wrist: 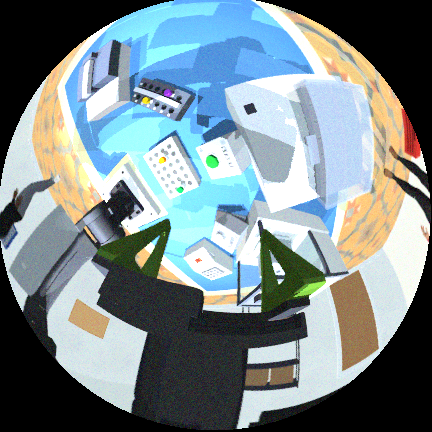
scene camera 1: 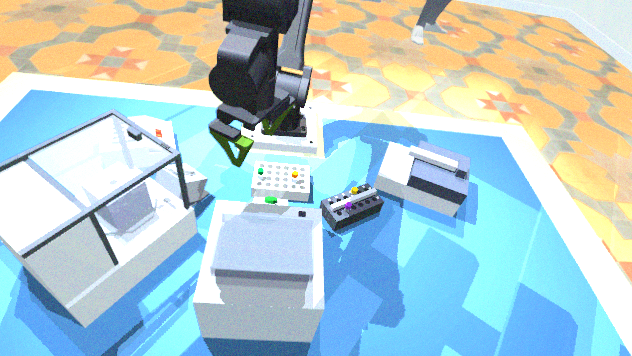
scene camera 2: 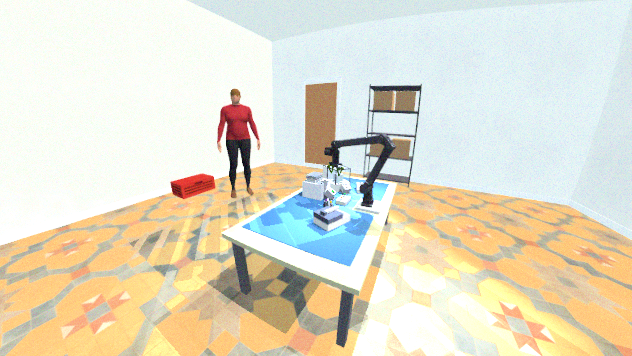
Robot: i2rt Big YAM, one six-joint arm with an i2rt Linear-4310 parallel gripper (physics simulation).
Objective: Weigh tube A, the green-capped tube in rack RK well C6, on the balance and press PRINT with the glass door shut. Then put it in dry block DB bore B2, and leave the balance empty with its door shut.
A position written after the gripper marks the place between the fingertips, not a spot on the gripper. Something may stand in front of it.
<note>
The gripper (scene camera 1: 253, 149) is open and holds nothing. Further things: a grey lid (wrist: 340, 143), a glass-box balance (scene camera 1: 98, 207) and a balance keypad (wrist: 228, 229).
The gripper is seen too in the wrist view (wrist: 214, 228).
</note>
